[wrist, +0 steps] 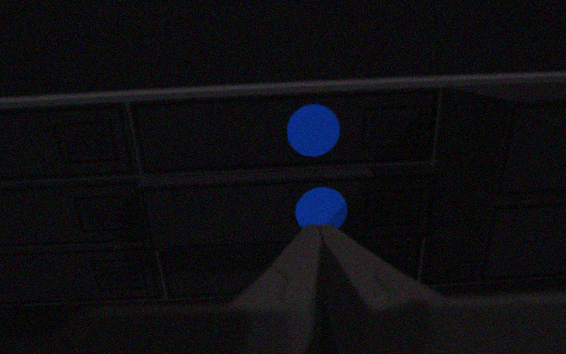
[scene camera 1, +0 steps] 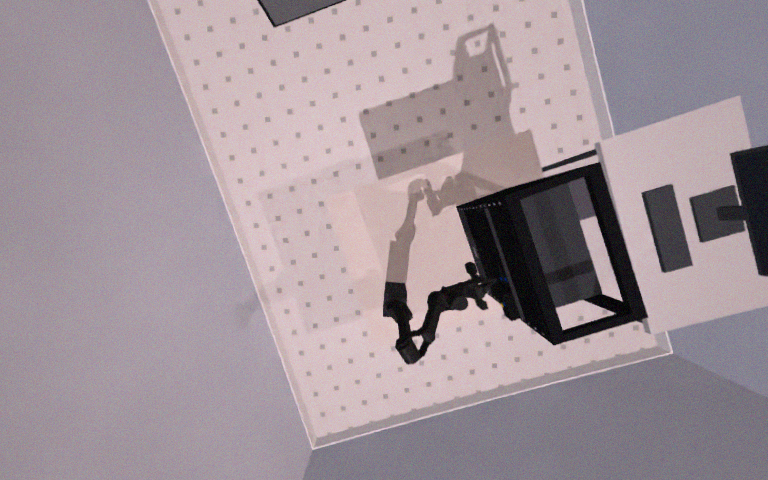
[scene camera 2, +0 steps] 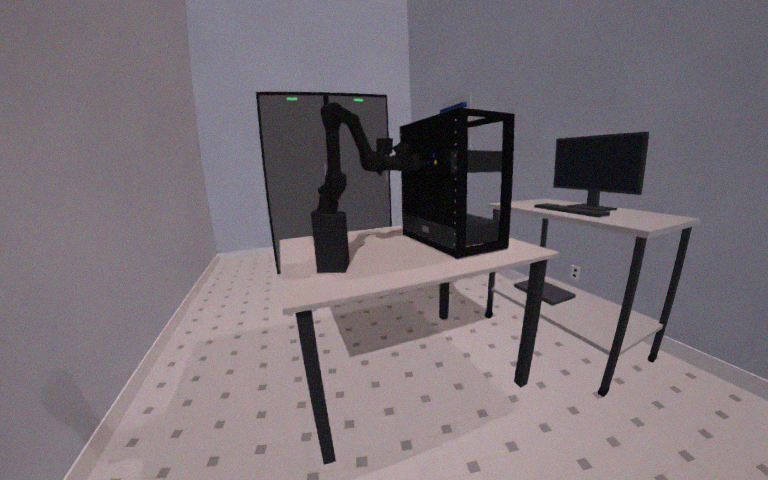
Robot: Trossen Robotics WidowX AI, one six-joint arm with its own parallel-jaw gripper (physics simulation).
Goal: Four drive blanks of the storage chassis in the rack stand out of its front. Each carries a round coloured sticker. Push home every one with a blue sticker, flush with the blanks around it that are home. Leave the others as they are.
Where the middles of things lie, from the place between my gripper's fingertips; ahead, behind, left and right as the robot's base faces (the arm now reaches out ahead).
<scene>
Right now my hand is 170 mm short of the black rack (scene camera 1: 529,237), 100 mm above it and 40 mm to the right of it.
</scene>
